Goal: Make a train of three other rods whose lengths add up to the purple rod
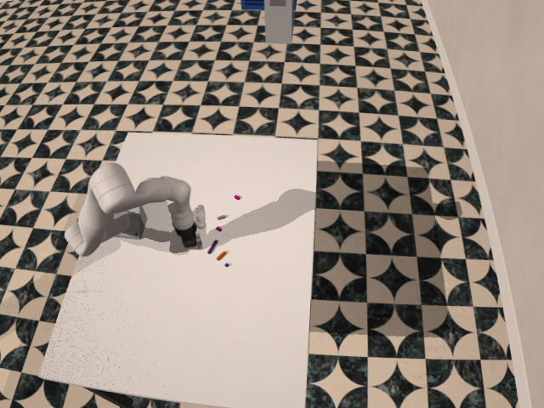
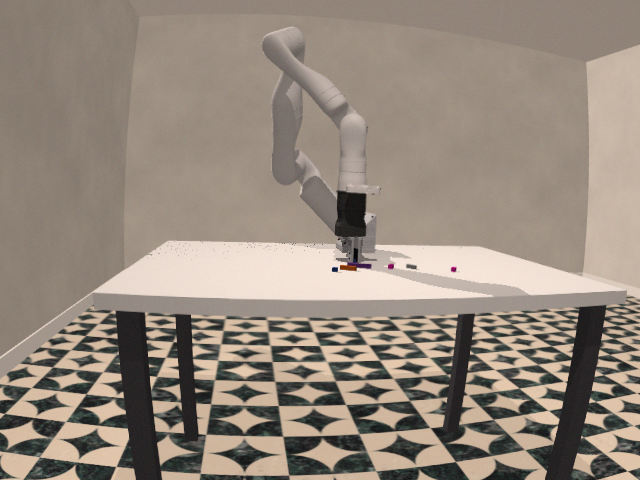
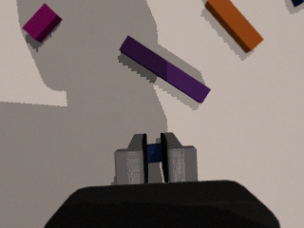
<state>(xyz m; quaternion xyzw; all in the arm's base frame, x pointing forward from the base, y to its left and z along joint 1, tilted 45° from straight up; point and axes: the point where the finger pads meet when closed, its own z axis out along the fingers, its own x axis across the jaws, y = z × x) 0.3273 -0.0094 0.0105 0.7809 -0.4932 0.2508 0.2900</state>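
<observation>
Now: hand 5 cm short of the purple rod, 2 cm above it and 1 cm to the right of it. Round my hand: grey rod: 15 cm to the left, 4 cm ahead, 2 cm below; orange rod: 9 cm ahead, 2 cm to the right, 2 cm below.
</observation>
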